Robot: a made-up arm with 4 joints.
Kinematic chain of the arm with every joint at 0, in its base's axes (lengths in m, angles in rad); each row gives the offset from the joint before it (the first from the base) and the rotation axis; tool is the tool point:
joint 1: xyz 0 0 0.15 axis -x
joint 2: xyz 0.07 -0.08 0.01 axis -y
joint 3: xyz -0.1 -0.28 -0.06 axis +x
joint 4: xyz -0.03 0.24 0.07 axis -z
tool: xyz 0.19 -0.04 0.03
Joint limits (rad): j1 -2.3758..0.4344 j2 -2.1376..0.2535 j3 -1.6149..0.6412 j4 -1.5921..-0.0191
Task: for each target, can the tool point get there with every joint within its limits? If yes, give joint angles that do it. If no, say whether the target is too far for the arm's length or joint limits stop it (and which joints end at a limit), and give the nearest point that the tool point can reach.
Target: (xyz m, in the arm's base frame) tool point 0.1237 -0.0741 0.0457
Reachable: yes | joints -0.1148 -0.0933 -0.5124 -0.3036
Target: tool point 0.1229 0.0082 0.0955
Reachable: yes | joints -1.5536 -0.3463 -0.1332 -0.4945
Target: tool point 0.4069 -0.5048 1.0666
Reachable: no: too far | nearest point 0.1634 -0.1435 0.4106 | short by 0.787 m
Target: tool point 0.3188 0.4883 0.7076
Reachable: no: joint limits stop it (at a limit: joint 1, joint 2) | nearest point 0.1131 0.4128 0.3597 | short by 0.411 m
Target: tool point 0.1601 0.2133 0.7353
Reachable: no: joint limits stop it (at a limit: joint 1, joint 3, joint 4) | nearest point 0.1128 0.0587 0.4537 | short by 0.325 m
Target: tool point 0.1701 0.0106 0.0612
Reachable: yes | joints -1.3560 -1.4061 0.1817 -0.5137
